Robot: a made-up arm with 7 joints. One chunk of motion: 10 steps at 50 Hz.
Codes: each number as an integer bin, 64 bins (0 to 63) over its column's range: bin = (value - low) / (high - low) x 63, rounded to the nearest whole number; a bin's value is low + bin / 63 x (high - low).
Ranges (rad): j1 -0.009..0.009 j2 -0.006..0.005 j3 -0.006..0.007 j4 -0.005..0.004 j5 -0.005..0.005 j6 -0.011..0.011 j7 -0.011..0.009
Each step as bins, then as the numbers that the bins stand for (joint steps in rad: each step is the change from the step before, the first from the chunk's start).
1 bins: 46 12 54 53 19 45 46
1 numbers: 0.00414 -0.00390 0.00514 0.00257 -0.00198 0.00471 0.00360
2 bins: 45 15 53 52 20 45 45
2 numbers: 0.00386 -0.00338 0.00494 0.00243 -0.00183 0.00471 0.00329
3 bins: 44 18 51 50 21 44 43
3 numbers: 0.00357 -0.00286 0.00452 0.00214 -0.00167 0.00437 0.00265
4 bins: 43 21 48 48 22 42 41
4 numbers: 0.00329 -0.00233 0.00390 0.00186 -0.00151 0.00367 0.00202
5 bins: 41 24 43 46 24 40 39
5 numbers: 0.00271 -0.00181 0.00287 0.00157 -0.00119 0.00297 0.00138
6 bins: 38 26 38 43 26 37 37
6 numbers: 0.00186 -0.00146 0.00184 0.00114 -0.00087 0.00192 0.00075
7 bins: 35 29 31 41 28 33 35
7 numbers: 0.00100 -0.00094 0.00040 0.00086 -0.00056 0.00052 0.00011
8 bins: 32 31 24 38 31 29 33
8 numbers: 0.00014 -0.00059 -0.00105 0.00043 -0.00008 -0.00087 -0.00052
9 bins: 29 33 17 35 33 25 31
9 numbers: -0.00071 -0.00024 -0.00249 0.00000 0.00024 -0.00227 -0.00116
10 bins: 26 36 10 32 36 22 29
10 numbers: -0.00157 0.00029 -0.00394 -0.00043 0.00071 -0.00332 -0.00179
